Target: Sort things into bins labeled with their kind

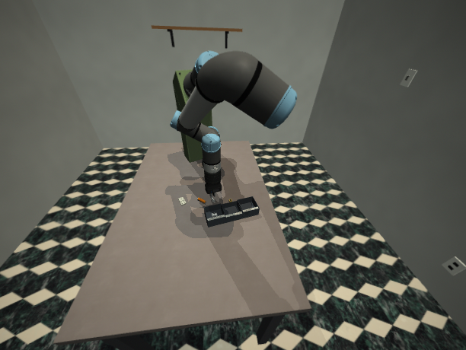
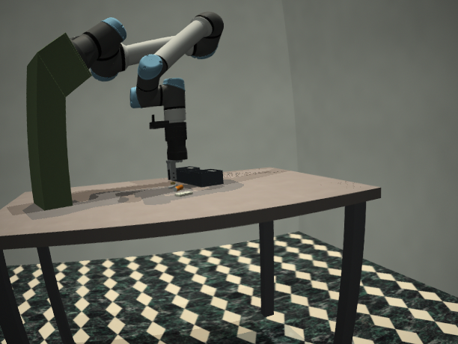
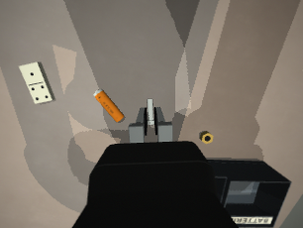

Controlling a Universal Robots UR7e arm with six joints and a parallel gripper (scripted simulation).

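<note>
The grey bolt is 10 mm ahead of my hand and 40 mm below it. Also, from my hand: orange battery (10 mm ahead, 60 mm to the right, 40 mm below); brass nut (10 mm ahead, 90 mm to the left, 40 mm below); dark three-compartment bin row (90 mm ahead, 100 mm to the left, 20 mm below).
</note>
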